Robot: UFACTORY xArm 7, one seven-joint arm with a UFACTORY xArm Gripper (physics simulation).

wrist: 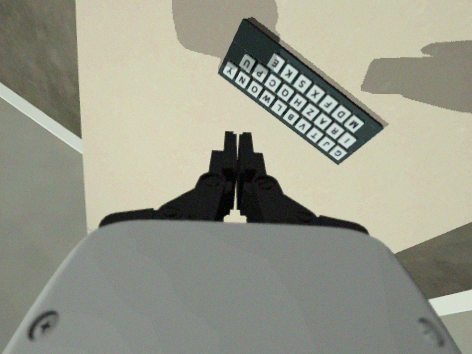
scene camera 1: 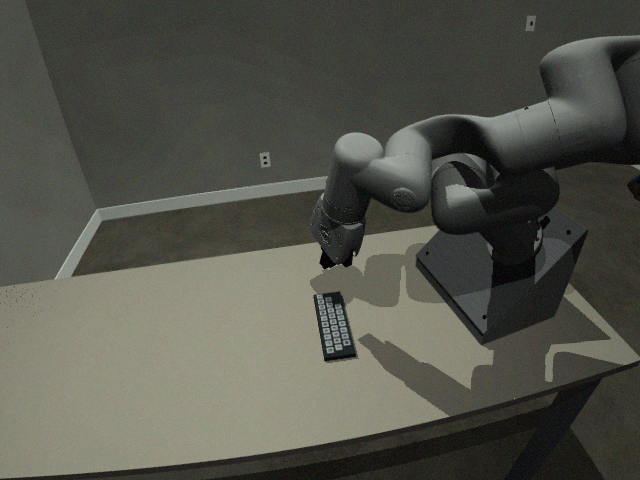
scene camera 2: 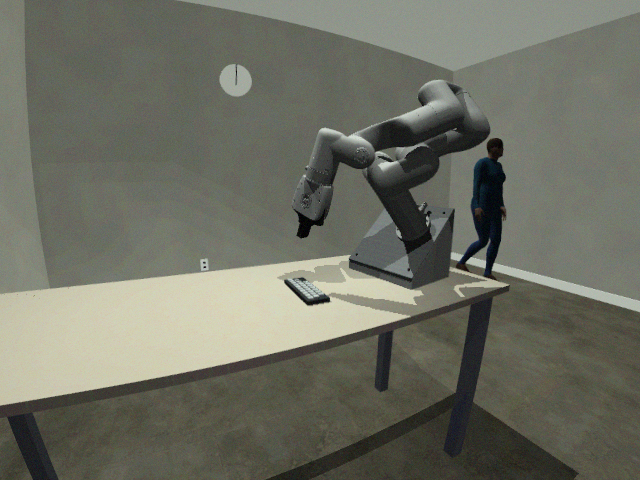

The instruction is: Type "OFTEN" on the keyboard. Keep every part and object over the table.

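Pixels of known places: gripper, fingertip midpoint: (wrist: 236, 151) (scene camera 1: 327, 263) (scene camera 2: 301, 236); arm's base, origin of the base link: (scene camera 1: 514, 239) (scene camera 2: 413, 227).
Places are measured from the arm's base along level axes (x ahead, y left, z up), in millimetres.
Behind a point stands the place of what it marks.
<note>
The dark keyboard (scene camera 1: 334, 326) @[y -47, x 410, z -151 mm] (scene camera 2: 307, 290) @[y -40, x 416, z -154 mm] (wrist: 300, 106) @[y -57, x 410, z -151 mm] with white letter keys lies flat on the table. In the wrist view it is slanted and its letters appear upside down. There the O key (wrist: 254, 89) @[y -115, x 416, z -151 mm], T key (wrist: 314, 135) @[y -25, x 433, z -151 mm] and N key (wrist: 242, 79) @[y -133, x 412, z -151 mm] are in the row nearest the gripper; the F key (wrist: 328, 104) @[y -31, x 395, z -151 mm] and E key (wrist: 275, 62) @[y -104, x 380, z -151 mm] are in the far row. My gripper (scene camera 1: 336, 265) @[y -83, x 406, z -5 mm] (scene camera 2: 302, 236) @[y -83, x 406, z -5 mm] (wrist: 236, 151) @[y -83, x 406, z -5 mm] is shut and empty. It hangs well above the table, off the keyboard's Y–G side in the wrist view, touching nothing.
The table (scene camera 1: 155, 361) @[y -94, x 805, z -169 mm] (scene camera 2: 155, 330) @[y -38, x 823, z -169 mm] (wrist: 150, 125) @[y -269, x 559, z -169 mm] carries the arm's grey wedge-shaped base (scene camera 1: 454, 279) @[y -43, x 114, z -110 mm] (scene camera 2: 382, 248) @[y -67, x 81, z -78 mm] to the right of the keyboard. The table's far edge runs behind the gripper in scene camera 1. A person (scene camera 2: 488, 206) is on the floor beyond the table.
</note>
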